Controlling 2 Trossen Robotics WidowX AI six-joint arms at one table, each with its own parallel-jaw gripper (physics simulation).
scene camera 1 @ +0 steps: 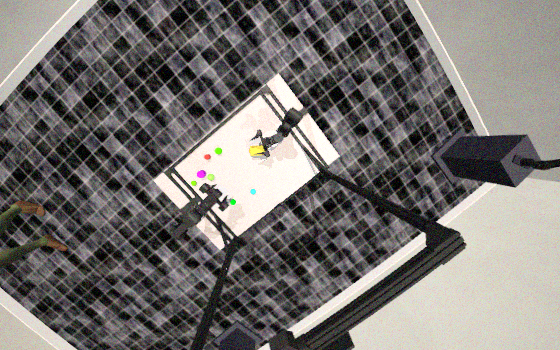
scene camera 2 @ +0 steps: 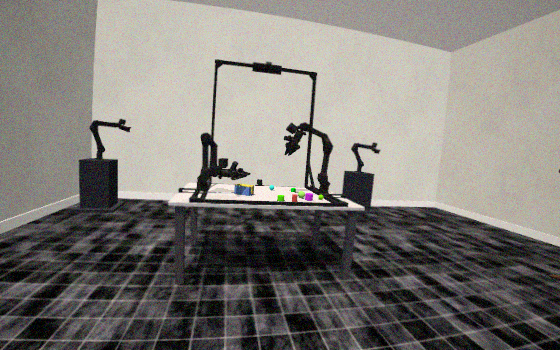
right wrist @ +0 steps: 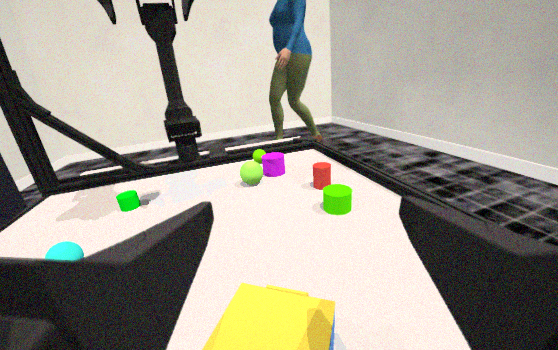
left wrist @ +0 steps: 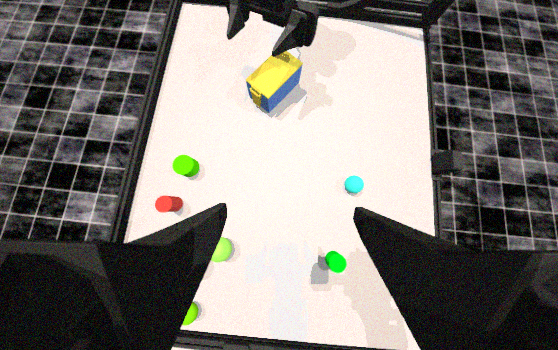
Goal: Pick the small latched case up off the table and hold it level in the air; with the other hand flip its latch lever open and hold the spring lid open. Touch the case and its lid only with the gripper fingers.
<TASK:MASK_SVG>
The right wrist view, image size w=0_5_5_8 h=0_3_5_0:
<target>my right gripper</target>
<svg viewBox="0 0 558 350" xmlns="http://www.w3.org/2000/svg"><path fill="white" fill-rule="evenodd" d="M212 202L202 201L145 229L145 231L143 230L81 259L0 257L0 350L167 350L208 246L214 223ZM401 197L398 215L408 239L470 350L558 350L558 246L484 223L483 221L413 196Z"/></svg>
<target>small case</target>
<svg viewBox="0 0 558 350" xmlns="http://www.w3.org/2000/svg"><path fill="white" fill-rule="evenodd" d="M202 349L334 350L335 301L309 297L307 292L267 285L265 288L241 283Z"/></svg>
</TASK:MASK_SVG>
